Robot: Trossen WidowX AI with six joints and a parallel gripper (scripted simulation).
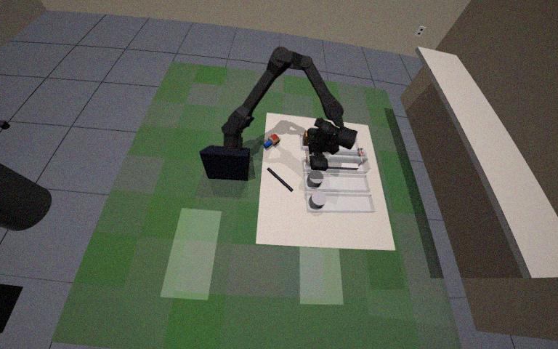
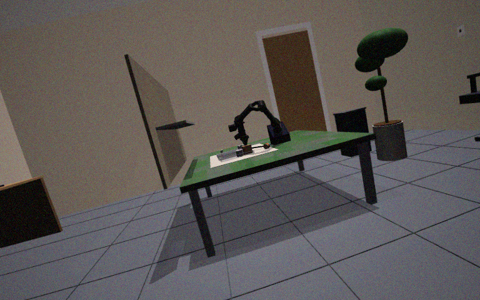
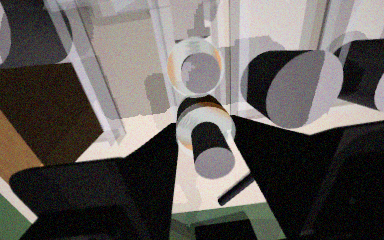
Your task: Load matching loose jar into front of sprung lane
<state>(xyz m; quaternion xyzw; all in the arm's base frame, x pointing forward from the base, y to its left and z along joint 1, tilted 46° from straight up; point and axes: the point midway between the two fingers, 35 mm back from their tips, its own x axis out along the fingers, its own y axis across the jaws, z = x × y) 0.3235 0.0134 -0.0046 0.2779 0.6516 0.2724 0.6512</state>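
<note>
Now: gripper tip 13 cm to the right of the brown box, 2 cm short of it and 1 cm above it. From my gripper tip the other things lie so: red-and-blue jar: 17 cm behind, 10 cm to the left, 3 cm below; then sprung lane: 15 cm ahead, 3 cm to the left, 3 cm below; then black stick: 13 cm behind, 7 cm to the right, 5 cm below.
</note>
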